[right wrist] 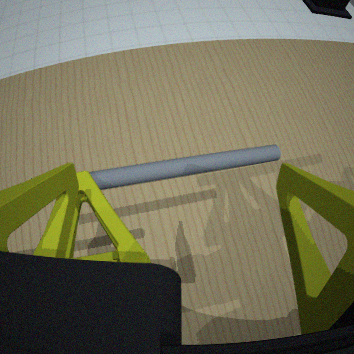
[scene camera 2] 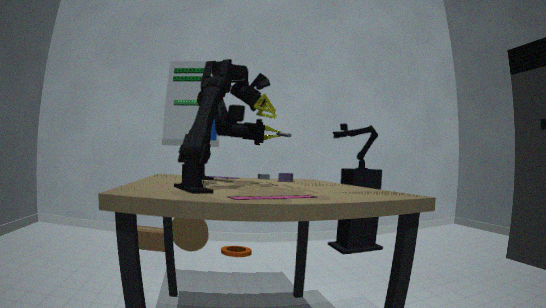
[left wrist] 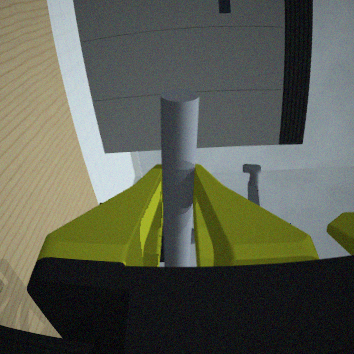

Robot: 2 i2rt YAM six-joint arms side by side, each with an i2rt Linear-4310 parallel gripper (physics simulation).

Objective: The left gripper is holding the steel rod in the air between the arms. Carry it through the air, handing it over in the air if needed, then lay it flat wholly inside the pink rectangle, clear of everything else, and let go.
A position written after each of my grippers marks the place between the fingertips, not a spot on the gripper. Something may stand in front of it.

Note:
In view: my left gripper [left wrist: 177, 175], my right gripper [right wrist: 176, 174] and a grey steel rod [left wrist: 178, 107].
The grey steel rod is seen too in the right wrist view [right wrist: 156, 170]. My left gripper is seen too in the right wrist view [right wrist: 79, 176].

